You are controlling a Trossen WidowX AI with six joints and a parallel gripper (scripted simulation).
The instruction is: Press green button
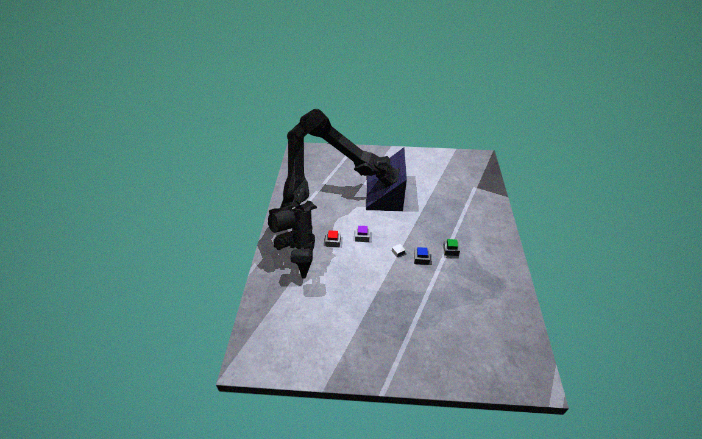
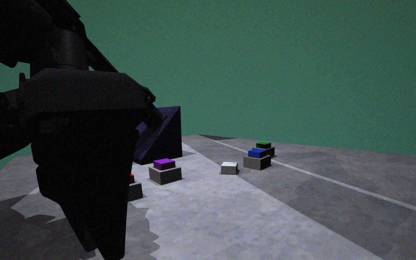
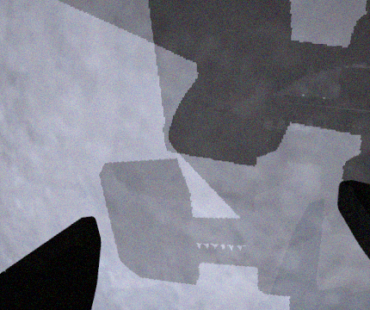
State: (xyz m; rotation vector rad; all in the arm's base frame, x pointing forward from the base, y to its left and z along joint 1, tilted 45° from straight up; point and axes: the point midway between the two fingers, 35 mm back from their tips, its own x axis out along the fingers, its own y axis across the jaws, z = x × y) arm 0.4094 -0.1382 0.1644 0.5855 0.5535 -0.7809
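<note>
The green button is 45 cm to the left of my gripper tip and 21 cm behind it. Also, from my gripper tip: white block 27 cm to the left, 17 cm behind, 2 cm below; then purple button 21 cm behind, 14 cm to the left; then red button 17 cm behind, 5 cm to the left.
</note>
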